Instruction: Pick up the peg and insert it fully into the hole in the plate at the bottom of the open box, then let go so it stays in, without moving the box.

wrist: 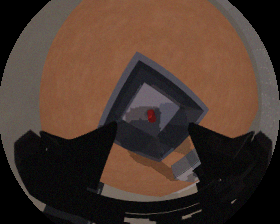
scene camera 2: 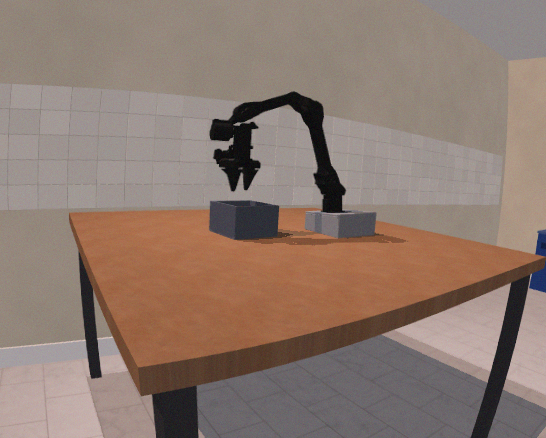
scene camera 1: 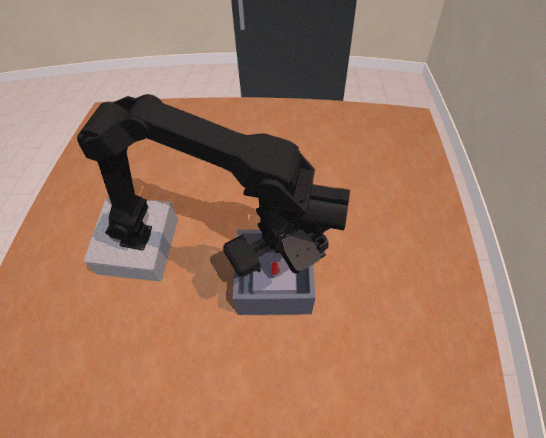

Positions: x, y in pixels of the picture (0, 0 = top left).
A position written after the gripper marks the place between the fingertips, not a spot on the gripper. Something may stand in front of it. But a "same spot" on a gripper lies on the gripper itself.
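Gripper: visible in the wrist view, in scene camera 2 [239, 190] and in scene camera 1. For the gripper, [wrist: 81, 160] and [scene camera 1: 307, 233] are the same spot on it. Plate: visible in the wrist view and in scene camera 1. For the plate, [wrist: 147, 98] and [scene camera 1: 285, 280] are the same spot on it.
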